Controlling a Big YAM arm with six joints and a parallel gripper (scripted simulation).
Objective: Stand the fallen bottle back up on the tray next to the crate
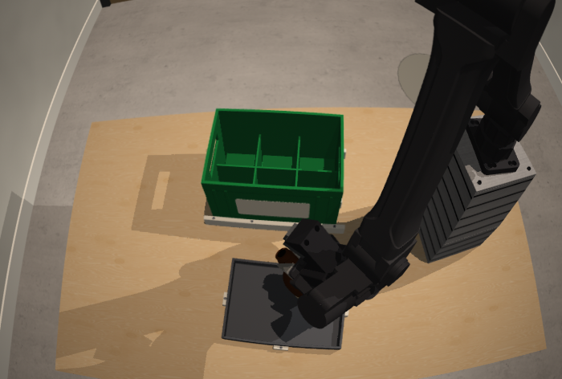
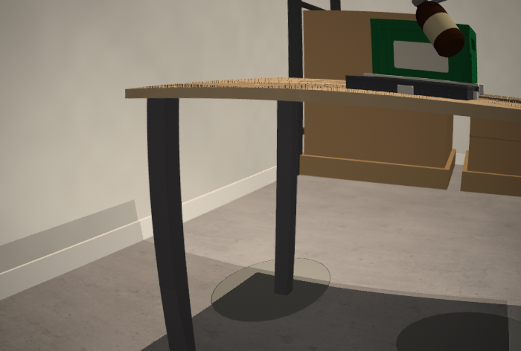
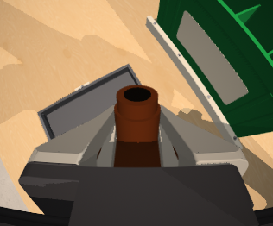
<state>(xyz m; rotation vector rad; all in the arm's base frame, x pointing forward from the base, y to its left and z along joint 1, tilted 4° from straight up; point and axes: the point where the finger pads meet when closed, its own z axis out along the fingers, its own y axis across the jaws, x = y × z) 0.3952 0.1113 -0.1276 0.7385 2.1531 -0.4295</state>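
My gripper is now 40 mm above the brown bottle, 30 mm past it and 20 mm to the right of it. Also, from my hand: dark tray 180 mm below, 40 mm to the left, 10 mm ahead; green crate 250 mm to the right, 110 mm below, 10 mm ahead.
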